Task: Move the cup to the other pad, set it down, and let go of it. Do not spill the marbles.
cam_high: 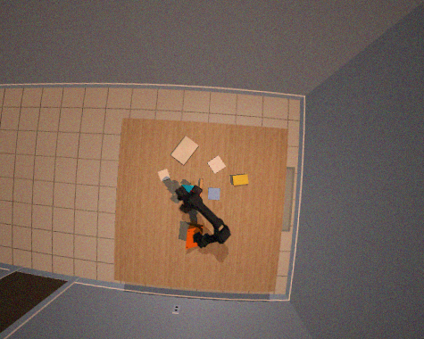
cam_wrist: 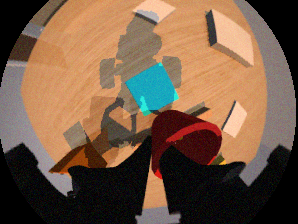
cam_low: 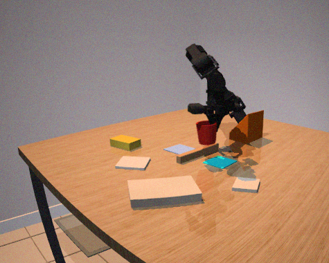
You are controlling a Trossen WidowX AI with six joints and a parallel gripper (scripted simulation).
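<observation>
The low wooden bar is 20 mm ahead of my gripper tip, 50 mm to the right of it and 90 mm below it. The rest, counted from my gripper tip: grey-blue pad: 150 mm to the right, 100 mm below; then dark red cup: 20 mm ahead, 20 mm to the right; then small tan tile: 170 mm ahead, 210 mm to the left, 90 mm below.
</observation>
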